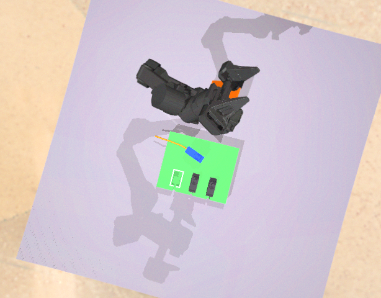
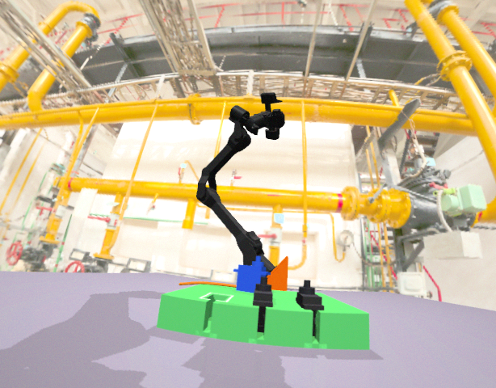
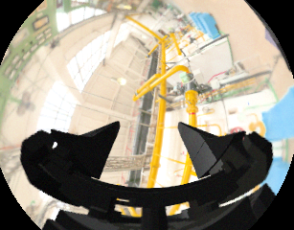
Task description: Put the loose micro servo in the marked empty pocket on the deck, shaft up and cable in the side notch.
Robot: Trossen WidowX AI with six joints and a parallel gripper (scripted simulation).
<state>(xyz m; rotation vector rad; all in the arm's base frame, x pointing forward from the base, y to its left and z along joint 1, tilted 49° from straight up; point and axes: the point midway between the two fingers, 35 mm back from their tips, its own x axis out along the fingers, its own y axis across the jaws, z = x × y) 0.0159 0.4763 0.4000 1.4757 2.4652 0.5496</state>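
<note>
Right now my gripper tip is 700 mm above the green deck, 190 mm short of it and 20 mm to the left of it.
</note>
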